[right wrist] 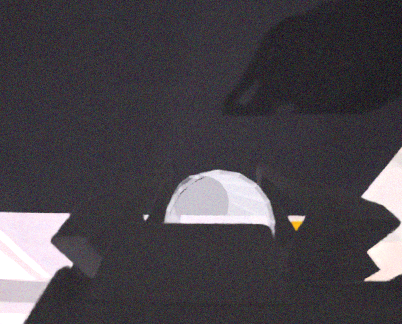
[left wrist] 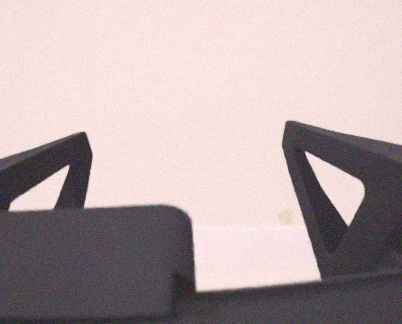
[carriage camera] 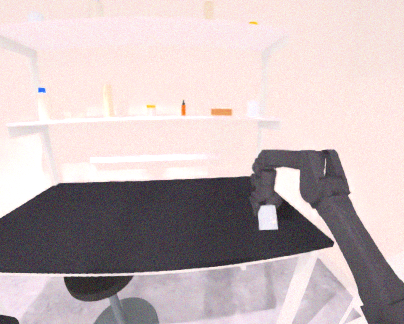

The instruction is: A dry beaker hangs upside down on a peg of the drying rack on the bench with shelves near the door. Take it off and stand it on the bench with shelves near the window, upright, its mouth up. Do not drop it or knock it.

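Frame: origin at the left arm's base, x ahead, y left, z up, level; metres.
Seen in the pictures: left gripper, between the fingertips: (left wrist: 187, 137); right gripper, between the fingertips: (right wrist: 214, 165) (carriage camera: 263, 214).
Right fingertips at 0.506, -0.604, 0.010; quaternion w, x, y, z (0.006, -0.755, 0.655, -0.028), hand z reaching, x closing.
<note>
A point is followed by its place in that frame, as x, y, z.
A pale clear beaker (carriage camera: 268, 218) @(0.436, -0.594, 0.041) (right wrist: 247, 197) @(0.508, -0.621, 0.046) is held between the fingers of my right gripper (carriage camera: 264, 201) (right wrist: 214, 165) @(0.506, -0.604, 0.010), which is shut on it. In the carriage view it hangs below the gripper, in front of the right part of the black bench top (carriage camera: 140, 225) @(0.535, -0.076, -0.055) (right wrist: 100, 100) @(0.530, -0.485, -0.055). A dark shadow lies on the top in the right wrist view, apart from the beaker. Which end is the mouth I cannot tell; the gripper hides part of it. My left gripper (left wrist: 187, 137) @(0.027, 0.004, 0.436) is open and empty, facing the pale wall. The drying rack does not show.
Above the bench, a lower shelf (carriage camera: 165, 120) carries a blue-capped bottle (carriage camera: 42, 104) @(0.815, 0.526, 0.489), a tan cylinder (carriage camera: 107, 101) @(0.877, 0.169, 0.488), an orange bottle (carriage camera: 183, 108) @(0.960, -0.249, 0.442) and an orange box (carriage camera: 221, 112) @(0.951, -0.475, 0.420). An upper shelf (carriage camera: 150, 35) @(0.926, -0.076, 0.840) runs above. A round stool (carriage camera: 97, 288) @(0.406, 0.120, -0.309) stands under the bench's front edge.
</note>
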